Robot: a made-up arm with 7 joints.
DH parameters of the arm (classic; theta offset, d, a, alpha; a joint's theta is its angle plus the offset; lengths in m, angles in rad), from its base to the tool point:
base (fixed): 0 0.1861 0 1.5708
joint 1: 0 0.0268 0.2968 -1.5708
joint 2: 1.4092 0 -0.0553 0
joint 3: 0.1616 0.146 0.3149 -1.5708
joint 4: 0 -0.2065 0.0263 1.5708
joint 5: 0 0.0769 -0.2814 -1.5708
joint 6: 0 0.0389 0.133 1.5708
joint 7: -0.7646 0 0.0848 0
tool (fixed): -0.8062 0.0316 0 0
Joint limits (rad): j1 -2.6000..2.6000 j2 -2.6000..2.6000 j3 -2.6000..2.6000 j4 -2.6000..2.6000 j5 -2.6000..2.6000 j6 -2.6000..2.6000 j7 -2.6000..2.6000
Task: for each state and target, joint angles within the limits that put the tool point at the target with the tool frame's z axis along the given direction. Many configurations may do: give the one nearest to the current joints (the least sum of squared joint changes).
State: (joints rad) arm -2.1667 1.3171 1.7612 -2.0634 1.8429 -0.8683 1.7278
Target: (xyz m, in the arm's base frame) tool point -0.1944 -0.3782 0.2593 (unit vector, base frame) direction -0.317 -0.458 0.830
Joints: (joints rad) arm -1.4821 1.1231 2.0935 -2.3261 1.1051 -1.6910 1.7865
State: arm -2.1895 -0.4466 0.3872 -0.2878 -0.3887 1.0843 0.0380
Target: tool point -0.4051 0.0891 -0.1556 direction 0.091 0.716 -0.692
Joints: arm -2.6000 0.0619 -0.2623 -0.0117 -0.1692 0.8879 0.1702
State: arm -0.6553 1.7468 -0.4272 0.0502 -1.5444 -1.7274 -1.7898
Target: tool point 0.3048 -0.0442 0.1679 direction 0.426 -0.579 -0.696
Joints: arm -0.5555 2.1090 -0.3243 -0.6286 -0.8053 -1.5208 -1.9536
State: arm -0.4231 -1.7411 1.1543 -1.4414 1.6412 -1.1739 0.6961
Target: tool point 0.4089 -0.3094 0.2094 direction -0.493 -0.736 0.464
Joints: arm -0.4646 -2.2029 0.7395 -1.0423 1.2810 -0.7629 1.0639
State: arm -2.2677 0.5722 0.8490 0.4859 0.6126 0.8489 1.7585
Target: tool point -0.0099 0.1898 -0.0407 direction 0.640 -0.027 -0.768
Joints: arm -2.6000 0.2164 0.9733 -0.1248 0.3121 0.2696 0.7819
